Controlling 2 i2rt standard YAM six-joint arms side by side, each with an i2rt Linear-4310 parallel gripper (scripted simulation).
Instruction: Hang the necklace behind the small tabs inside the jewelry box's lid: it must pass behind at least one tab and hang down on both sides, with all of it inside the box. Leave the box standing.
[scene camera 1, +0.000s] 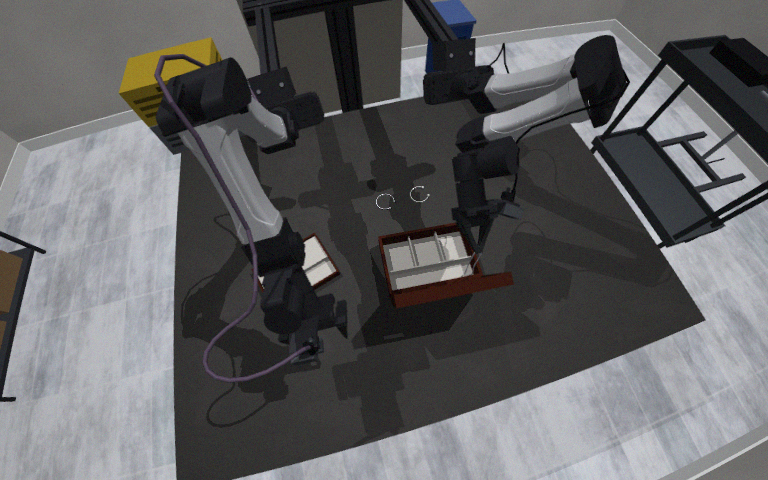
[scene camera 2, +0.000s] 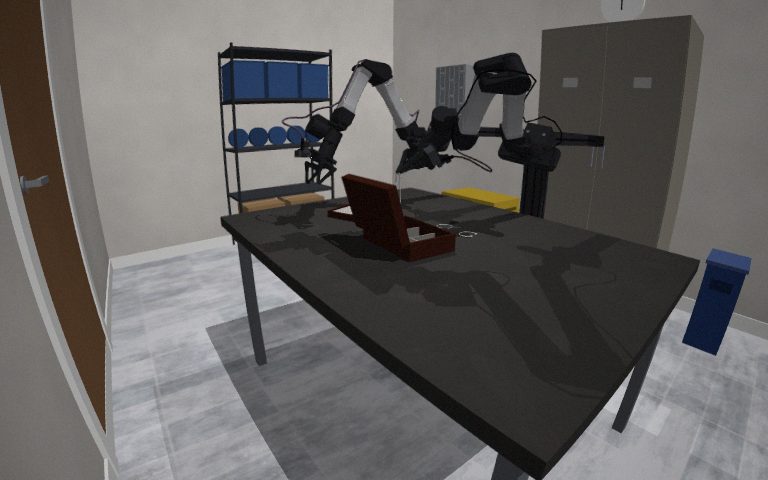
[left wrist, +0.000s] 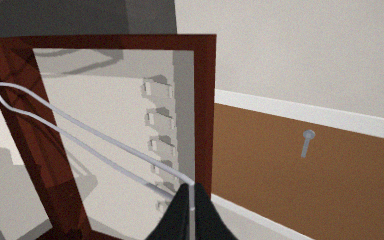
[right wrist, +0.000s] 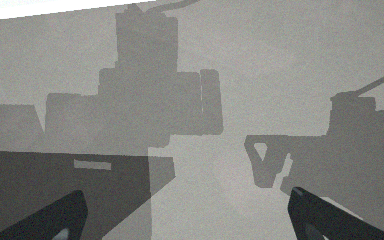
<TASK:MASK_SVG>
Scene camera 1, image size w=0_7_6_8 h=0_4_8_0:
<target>jewelry box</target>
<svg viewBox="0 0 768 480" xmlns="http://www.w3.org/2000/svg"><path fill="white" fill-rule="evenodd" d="M512 273L483 275L477 261L477 256L474 254L466 274L462 276L474 251L456 223L378 236L389 297L395 308L513 285Z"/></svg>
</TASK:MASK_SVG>
